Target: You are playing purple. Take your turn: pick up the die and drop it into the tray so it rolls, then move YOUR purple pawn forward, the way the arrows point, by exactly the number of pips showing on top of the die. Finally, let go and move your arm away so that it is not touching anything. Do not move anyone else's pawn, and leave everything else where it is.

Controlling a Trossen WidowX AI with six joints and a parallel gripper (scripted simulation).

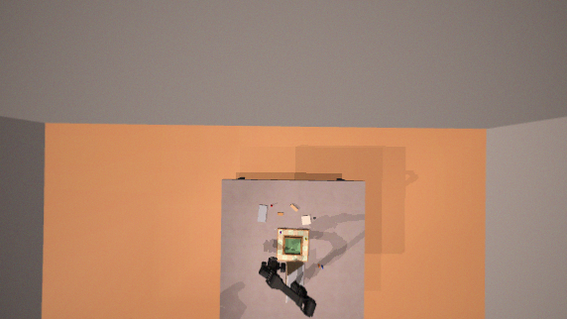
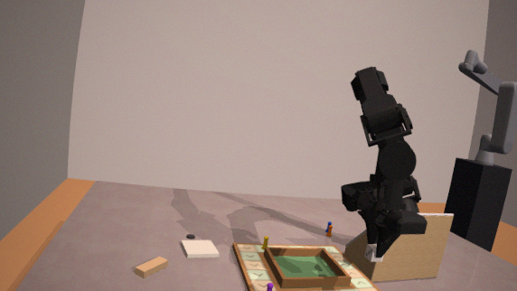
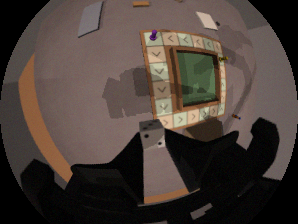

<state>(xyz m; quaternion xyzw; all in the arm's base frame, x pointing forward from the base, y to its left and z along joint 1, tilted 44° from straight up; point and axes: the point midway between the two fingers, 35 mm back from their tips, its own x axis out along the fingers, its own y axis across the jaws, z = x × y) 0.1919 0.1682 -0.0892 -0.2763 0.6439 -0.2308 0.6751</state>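
The purple pawn lies 18 cm ahead of my gripper tip, 3 cm to the right of it and 10 cm below it. Round my gripper tip: grey slab (32 cm ahead, 15 cm to the left, 12 cm below); yellow pawn (15 cm ahead, 26 cm to the right, 10 cm below); white die (right at my gripper tip).
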